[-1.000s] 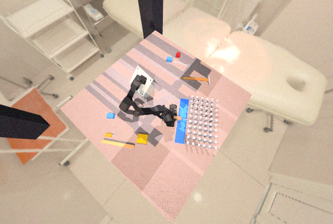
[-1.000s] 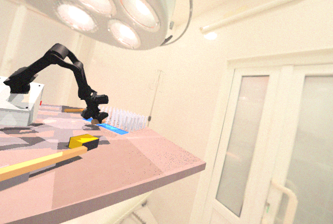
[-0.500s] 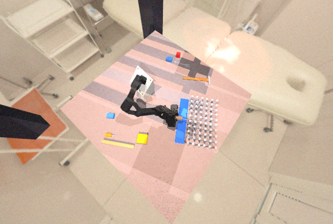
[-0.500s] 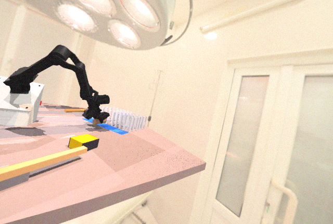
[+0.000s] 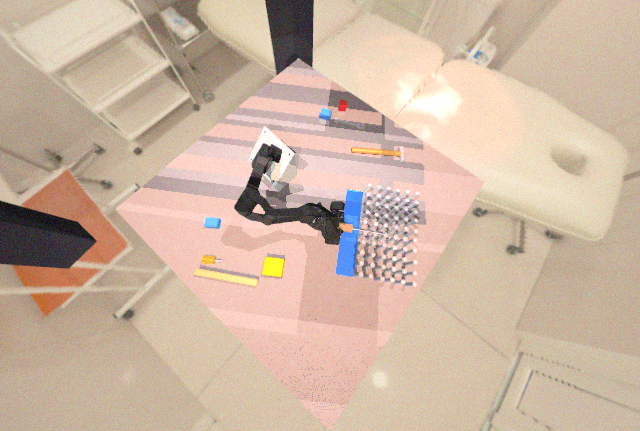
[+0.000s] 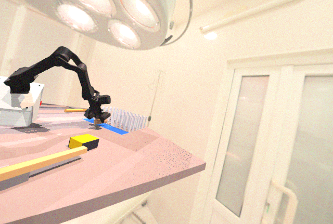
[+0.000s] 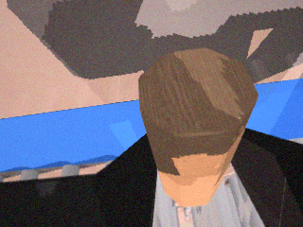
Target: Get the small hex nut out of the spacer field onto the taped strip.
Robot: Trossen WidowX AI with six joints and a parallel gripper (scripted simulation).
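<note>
Right now my gripper tip is 30 mm short of the blue taped strip, 20 mm to the right of it and 30 mm above it. From my gripper tip the other things lie so: hook tool 90 mm ahead, 40 mm to the left; then grey fork-like tool 300 mm behind, 520 mm to the left, 20 mm below; then yellow block 150 mm behind, 320 mm to the right, 10 mm below.
</note>
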